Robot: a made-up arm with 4 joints.
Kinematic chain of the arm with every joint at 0, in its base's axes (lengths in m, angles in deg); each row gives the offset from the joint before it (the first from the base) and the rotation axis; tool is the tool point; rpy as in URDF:
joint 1: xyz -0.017 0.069 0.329 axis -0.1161 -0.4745 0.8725
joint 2: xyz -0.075 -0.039 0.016 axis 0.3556 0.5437 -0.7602
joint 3: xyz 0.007 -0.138 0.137 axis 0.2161 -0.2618 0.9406
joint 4: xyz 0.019 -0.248 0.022 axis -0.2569 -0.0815 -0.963
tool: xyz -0.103 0.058 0.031 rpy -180 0 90
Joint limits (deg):
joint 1: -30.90..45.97
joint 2: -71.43..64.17
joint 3: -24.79..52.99
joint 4: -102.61..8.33
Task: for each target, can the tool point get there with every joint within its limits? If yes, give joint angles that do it. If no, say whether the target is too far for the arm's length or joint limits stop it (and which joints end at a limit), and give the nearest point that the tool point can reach.
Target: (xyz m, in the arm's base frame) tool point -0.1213 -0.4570 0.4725
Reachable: yes | joints 21.13 28.57 7.86 -53.60
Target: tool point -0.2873 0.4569 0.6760
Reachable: no: joint limits stop it (at a limit: joint 1, joint 2, joint 3, joint 4) | nearest point -0.0797 0.1555 0.7994 | short by 0.386 m
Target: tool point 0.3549 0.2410 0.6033
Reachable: no: joint limits stop it (at a limit: joint 1, joint 3, joint 4) | nearest point 0.2239 0.0091 0.7450 | short by 0.302 m
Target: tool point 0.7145 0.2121 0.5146
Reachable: no: too far | nearest point 0.3097 -0.1047 0.6605 | short by 0.534 m
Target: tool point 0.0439 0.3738 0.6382
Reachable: no: joint limits stop it (at a limit: joint 2, joint 3, joint 4) | nearest point -0.0075 0.1477 0.8048 | short by 0.285 m
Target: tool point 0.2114 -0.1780 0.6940
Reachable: yes | joints 25.64 -30.57 42.67 -71.51
